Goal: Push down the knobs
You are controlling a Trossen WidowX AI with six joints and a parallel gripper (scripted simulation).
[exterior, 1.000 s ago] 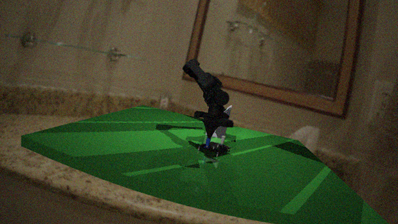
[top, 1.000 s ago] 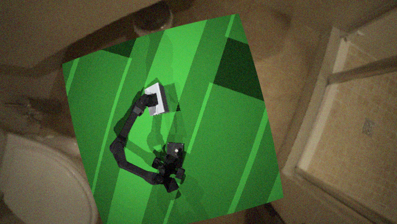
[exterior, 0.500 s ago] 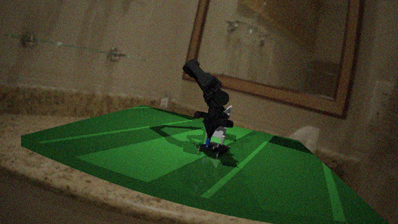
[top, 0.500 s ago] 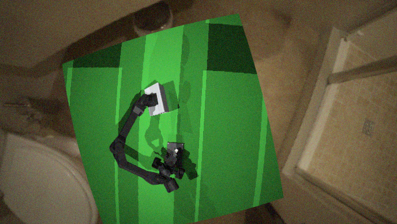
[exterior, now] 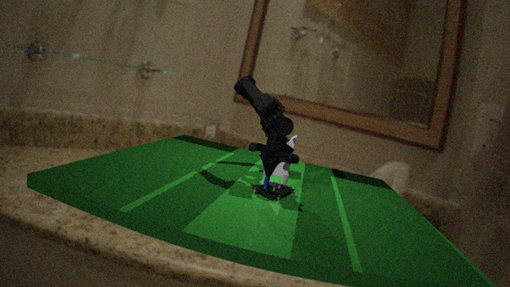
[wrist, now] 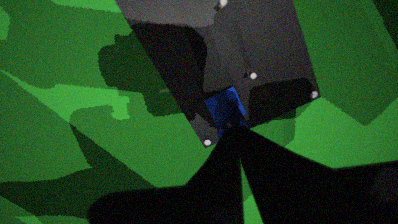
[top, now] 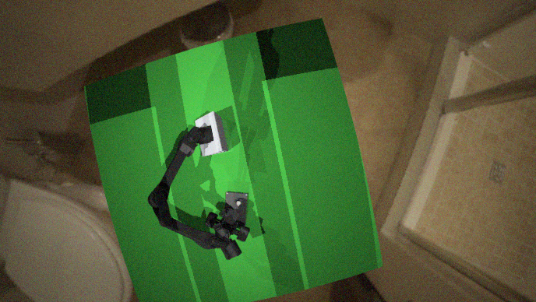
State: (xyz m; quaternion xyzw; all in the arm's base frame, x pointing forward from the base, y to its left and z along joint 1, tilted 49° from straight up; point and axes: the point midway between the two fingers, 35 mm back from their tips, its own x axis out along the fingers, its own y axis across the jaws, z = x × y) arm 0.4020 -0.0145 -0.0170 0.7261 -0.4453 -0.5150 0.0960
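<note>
My gripper tip is 1 cm above the blue knob. Also, from my gripper tip: grey knob 8 cm behind, 6 cm to the left, 1 cm below.
</note>
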